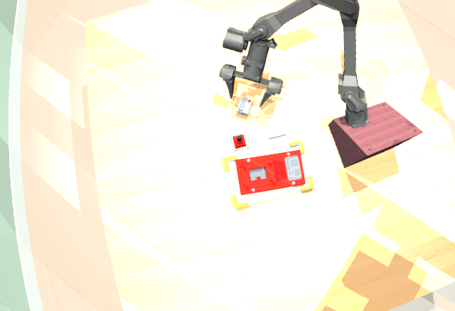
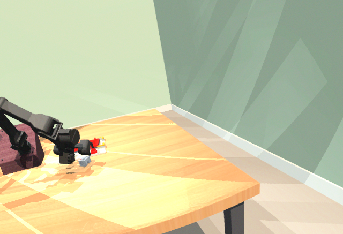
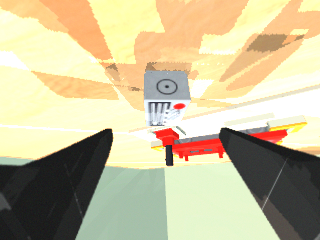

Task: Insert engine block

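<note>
Now: gripper tip 10 mm short of the engine block and 30 mm above it.
</note>
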